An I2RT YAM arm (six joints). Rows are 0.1 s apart.
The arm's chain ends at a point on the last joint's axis. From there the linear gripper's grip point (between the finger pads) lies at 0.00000 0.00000 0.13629 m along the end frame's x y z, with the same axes.
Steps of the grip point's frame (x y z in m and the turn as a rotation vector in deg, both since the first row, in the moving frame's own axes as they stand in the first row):
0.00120 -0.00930 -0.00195 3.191 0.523 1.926
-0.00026 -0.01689 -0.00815 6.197 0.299 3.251
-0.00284 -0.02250 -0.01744 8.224 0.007 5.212
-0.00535 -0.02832 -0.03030 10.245 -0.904 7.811
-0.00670 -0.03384 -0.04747 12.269 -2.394 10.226
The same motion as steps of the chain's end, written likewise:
-0.00017 -0.00174 -0.00173 3.191 0.523 1.926
-0.00139 -0.00221 -0.00735 6.197 0.299 3.251
-0.00374 -0.00303 -0.01604 8.224 0.007 5.212
-0.00487 -0.00401 -0.02811 10.245 -0.904 7.811
-0.00367 -0.00454 -0.04425 12.269 -2.394 10.226

